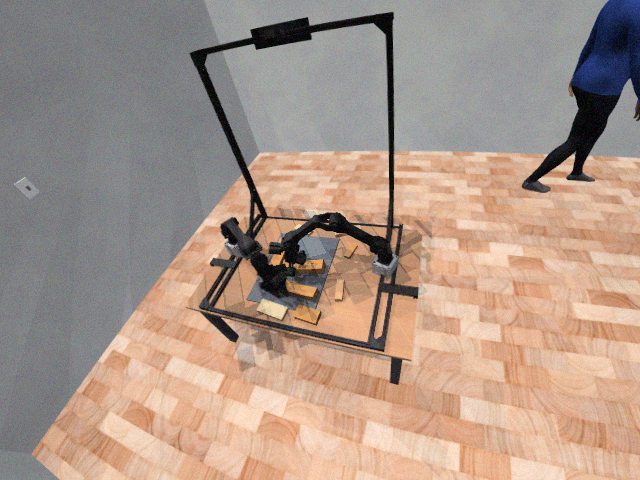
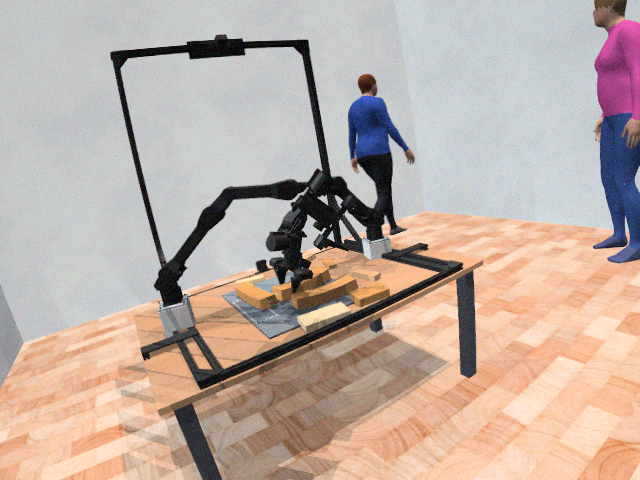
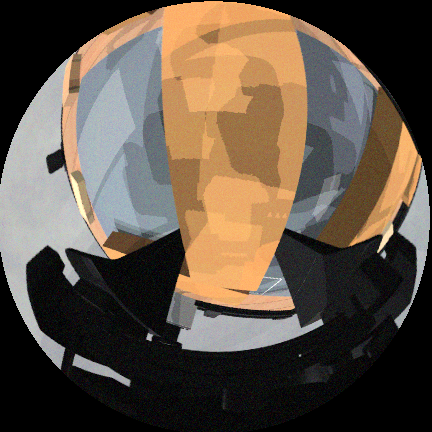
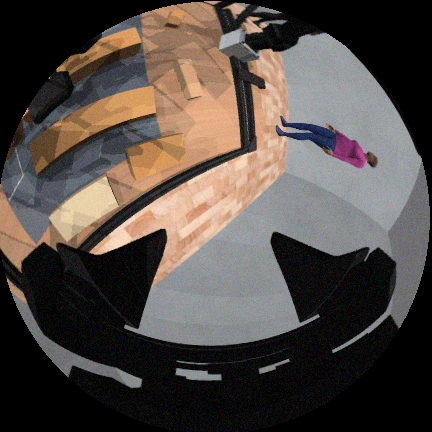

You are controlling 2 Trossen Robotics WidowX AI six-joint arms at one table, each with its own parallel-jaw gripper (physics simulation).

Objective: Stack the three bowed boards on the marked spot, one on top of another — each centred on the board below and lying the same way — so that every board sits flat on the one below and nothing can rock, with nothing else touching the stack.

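Frame: origin at the left arm's base, x ahead, y left, z up, level; metres.
Where they show: left gripper, fingertip midpoint: (image 1: 291, 266) (image 2: 287, 290) (image 3: 228, 231); right gripper, fingertip midpoint: (image 1: 284, 297) (image 2: 357, 238) (image 4: 220, 236); left arm's base, origin of the base link: (image 1: 385, 259) (image 2: 375, 238); right arm's base, origin of the base link: (image 1: 234, 240) (image 2: 173, 301) (image 3: 172, 323).
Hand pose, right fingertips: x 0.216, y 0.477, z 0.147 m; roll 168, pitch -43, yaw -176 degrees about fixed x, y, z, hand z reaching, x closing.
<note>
Things, the pixels of their centre, and the offset from my right fingertips. "*": a spot on its surface instead. Level surfaces: height alone.
- middle board, body centre: (image 3: 234, 127) (image 2: 302, 282) (image 1: 303, 266) dx +0.165, dy -0.263, dz -0.193 m
- front board, body centre: (image 3: 382, 196) (image 4: 89, 120) (image 2: 325, 291) (image 1: 296, 289) dx +0.106, dy -0.128, dz -0.194 m
- left board, body centre: (image 3: 166, 271) (image 2: 255, 294) (image 1: 279, 254) dx +0.349, dy -0.258, dz -0.195 m
- marked spot, surface spot: (image 3: 281, 279) * dx +0.289, dy -0.085, dz -0.223 m
- pale board, body centre: (image 4: 81, 208) (image 2: 324, 316) (image 1: 272, 309) dx +0.147, dy +0.022, dz -0.214 m
- orange block, body centre: (image 4: 156, 153) (image 2: 369, 294) (image 1: 307, 314) dx -0.028, dy -0.050, dz -0.210 m
- mat, its level: dz -0.222 m
Three orange bowed boards lie apart on the grey mat. My left gripper (image 3: 228, 231) (image 2: 287, 285) is shut on the middle board (image 1: 311, 266) (image 3: 235, 100) (image 4: 102, 52), a finger against each long side, low at the mat. The front board (image 1: 302, 290) (image 2: 324, 295) (image 4: 95, 125) lies roughly alongside it. The left board (image 2: 255, 295) (image 3: 127, 243) lies across, near the middle board's end. White lines of the marked spot (image 3: 281, 279) (image 4: 23, 175) show partly; the rest is hidden. My right gripper (image 4: 220, 236) is open and empty, pointing off the table.
A pale board (image 1: 272, 308) (image 2: 324, 316) (image 4: 85, 205) and an orange block (image 1: 308, 314) (image 2: 369, 294) (image 4: 156, 156) lie by the front rail. Small blocks (image 1: 339, 290) (image 1: 350, 251) lie beside the mat (image 1: 331, 248). The two arms are close together over the mat.
</note>
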